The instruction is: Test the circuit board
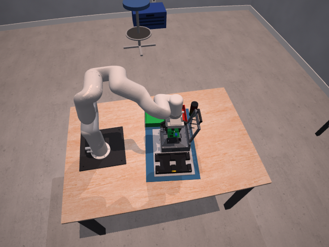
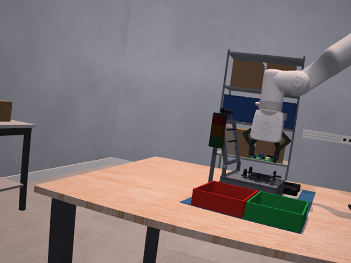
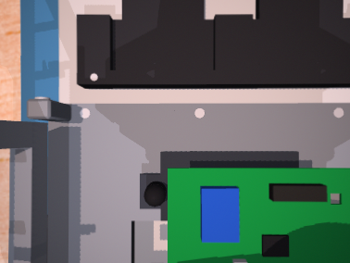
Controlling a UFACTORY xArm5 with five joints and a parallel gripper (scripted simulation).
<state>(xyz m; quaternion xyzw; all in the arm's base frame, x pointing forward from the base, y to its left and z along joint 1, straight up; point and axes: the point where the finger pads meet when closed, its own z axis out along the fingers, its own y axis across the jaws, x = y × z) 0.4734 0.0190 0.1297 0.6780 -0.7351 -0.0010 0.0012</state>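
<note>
Now: hand right at the green circuit board. From my hand the other things lie so: red bin (20 cm to the left, 12 cm below, 6 cm ahead); then lid (12 cm ahead, 5 cm above, 1 cm to the right); then green bin (21 cm to the left, 12 cm below, 9 cm behind).
</note>
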